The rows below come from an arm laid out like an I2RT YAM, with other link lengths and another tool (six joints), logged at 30 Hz.
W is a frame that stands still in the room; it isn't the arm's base.
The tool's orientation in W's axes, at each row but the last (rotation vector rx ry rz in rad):
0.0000 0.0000 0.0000
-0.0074 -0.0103 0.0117
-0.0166 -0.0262 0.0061
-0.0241 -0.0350 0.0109
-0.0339 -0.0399 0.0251
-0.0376 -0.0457 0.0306
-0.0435 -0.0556 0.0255
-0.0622 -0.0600 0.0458
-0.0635 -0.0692 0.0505
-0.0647 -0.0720 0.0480
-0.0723 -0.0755 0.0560
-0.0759 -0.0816 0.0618
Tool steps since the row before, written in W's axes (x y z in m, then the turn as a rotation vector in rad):
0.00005 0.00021 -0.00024 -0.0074 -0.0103 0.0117
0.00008 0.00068 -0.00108 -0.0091 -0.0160 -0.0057
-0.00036 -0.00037 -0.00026 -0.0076 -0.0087 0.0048
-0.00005 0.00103 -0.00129 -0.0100 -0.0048 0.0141
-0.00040 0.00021 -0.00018 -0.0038 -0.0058 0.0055
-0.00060 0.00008 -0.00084 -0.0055 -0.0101 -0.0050
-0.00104 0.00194 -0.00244 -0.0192 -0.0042 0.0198
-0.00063 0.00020 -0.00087 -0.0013 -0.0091 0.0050
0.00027 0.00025 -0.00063 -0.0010 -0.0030 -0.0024
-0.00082 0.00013 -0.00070 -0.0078 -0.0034 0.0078
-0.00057 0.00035 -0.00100 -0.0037 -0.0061 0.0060
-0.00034 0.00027 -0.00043 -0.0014 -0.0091 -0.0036
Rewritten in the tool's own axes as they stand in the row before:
0.00005 0.00021 -0.00024 -0.0074 -0.0103 0.0117
0.00008 0.00069 -0.00108 -0.0093 -0.0158 -0.0057
-0.00037 -0.00036 -0.00026 -0.0075 -0.0087 0.0049
-0.00008 0.00106 -0.00126 -0.0096 -0.0050 0.0143
-0.00040 0.00023 -0.00016 -0.0037 -0.0059 0.0055
-0.00063 0.00013 -0.00081 -0.0060 -0.0097 -0.0051
-0.00112 0.00207 -0.00229 -0.0182 -0.0046 0.0206
-0.00067 0.00028 -0.00082 -0.0014 -0.0093 0.0045
0.00024 0.00028 -0.00063 -0.0013 -0.0028 -0.0025
-0.00086 0.00021 -0.00063 -0.0074 -0.0036 0.0081
-0.00062 0.00045 -0.00093 -0.0036 -0.0063 0.0058
-0.00035 0.00032 -0.00038 -0.0023 -0.0087 -0.0041

